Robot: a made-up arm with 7 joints. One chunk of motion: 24 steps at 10 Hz.
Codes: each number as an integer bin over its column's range. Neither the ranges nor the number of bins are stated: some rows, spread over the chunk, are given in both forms.
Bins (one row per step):
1: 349 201 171 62 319 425
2: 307 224 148 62 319 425
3: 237 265 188 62 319 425
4: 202 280 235 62 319 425
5: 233 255 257 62 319 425
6: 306 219 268 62 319 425
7: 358 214 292 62 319 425
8: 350 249 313 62 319 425
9: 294 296 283 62 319 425
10: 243 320 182 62 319 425
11: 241 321 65 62 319 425
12: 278 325 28 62 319 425
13: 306 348 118 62 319 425
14: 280 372 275 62 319 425
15: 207 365 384 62 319 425
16: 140 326 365 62 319 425
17: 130 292 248 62 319 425
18: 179 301 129 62 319 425
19: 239 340 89 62 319 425
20: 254 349 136 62 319 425
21: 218 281 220 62 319 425
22: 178 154 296 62 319 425
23: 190 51 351 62 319 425
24: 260 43 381 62 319 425
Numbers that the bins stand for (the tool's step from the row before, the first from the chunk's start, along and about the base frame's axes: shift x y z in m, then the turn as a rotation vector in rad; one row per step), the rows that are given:
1: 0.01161 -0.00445 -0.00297 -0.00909 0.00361 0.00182
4: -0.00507 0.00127 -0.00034 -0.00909 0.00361 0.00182
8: 0.01173 -0.00097 0.00286 -0.00909 0.00361 0.00182
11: -0.00065 0.00424 -0.00733 -0.00909 0.00361 0.00182
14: 0.00378 0.00794 0.00130 -0.00909 0.00361 0.00182
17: -0.01324 0.00214 0.00019 -0.00909 0.00361 0.00182
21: -0.00326 0.00135 -0.00096 -0.00909 0.00361 0.00182
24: 0.00151 -0.01589 0.00566 -0.00909 0.00361 0.00182
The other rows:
2: 0.00685 -0.00278 -0.00392 -0.00909 0.00361 0.00182
3: -0.00110 0.00019 -0.00227 -0.00909 0.00361 0.00182
5: -0.00155 -0.00054 0.00056 -0.00909 0.00361 0.00182
6: 0.00673 -0.00314 0.00101 -0.00909 0.00361 0.00182
7: 0.01263 -0.00350 0.00200 -0.00909 0.00361 0.00182
9: 0.00537 0.00243 0.00163 -0.00909 0.00361 0.00182
10: -0.00042 0.00417 -0.00252 -0.00909 0.00361 0.00182
12: 0.00355 0.00453 -0.00885 -0.00909 0.00361 0.00182
13: 0.00673 0.00620 -0.00515 -0.00909 0.00361 0.00182
15: -0.00450 0.00743 0.00578 -0.00909 0.00361 0.00182
16: -0.01211 0.00460 0.00500 -0.00909 0.00361 0.00182
18: -0.00768 0.00279 -0.00470 -0.00909 0.00361 0.00182
19: -0.00087 0.00562 -0.00634 -0.00909 0.00361 0.00182
20: 0.00083 0.00627 -0.00441 -0.00909 0.00361 0.00182
22: -0.00780 -0.00785 0.00216 -0.00909 0.00361 0.00182
23: -0.00643 -0.01531 0.00442 -0.00909 0.00361 0.00182

